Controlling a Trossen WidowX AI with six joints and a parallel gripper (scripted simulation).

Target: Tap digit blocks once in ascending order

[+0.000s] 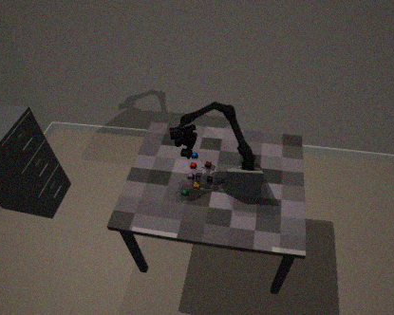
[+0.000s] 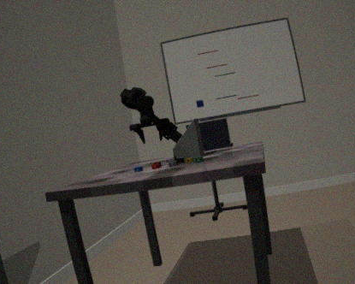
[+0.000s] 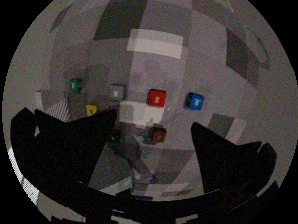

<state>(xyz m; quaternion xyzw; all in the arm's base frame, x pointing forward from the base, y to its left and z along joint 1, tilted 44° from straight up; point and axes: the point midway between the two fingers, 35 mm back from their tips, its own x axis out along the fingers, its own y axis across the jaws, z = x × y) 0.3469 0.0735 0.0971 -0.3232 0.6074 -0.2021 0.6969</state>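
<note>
The yellow block lies 8 cm behind my gripper tip, 14 cm to the left of it and 11 cm below it. Round my gripper tip: blue block: 1 cm ahead, 9 cm to the right, 11 cm below; then grey block: 2 cm behind, 8 cm to the left, 11 cm below; then red block: 1 cm behind, 1 cm to the right, 11 cm below.
</note>
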